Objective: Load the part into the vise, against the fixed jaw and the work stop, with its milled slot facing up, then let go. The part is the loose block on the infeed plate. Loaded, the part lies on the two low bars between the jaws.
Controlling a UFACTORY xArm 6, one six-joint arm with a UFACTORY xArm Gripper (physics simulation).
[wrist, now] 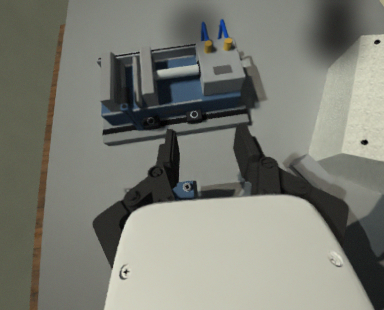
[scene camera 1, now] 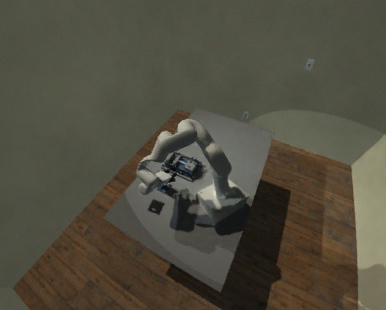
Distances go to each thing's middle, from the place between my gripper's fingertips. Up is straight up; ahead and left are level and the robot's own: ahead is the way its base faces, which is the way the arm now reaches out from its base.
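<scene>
Part [wrist: 305, 167] now 60 mm to the left of my hand, 150 mm below, 190 mm behind.
</scene>
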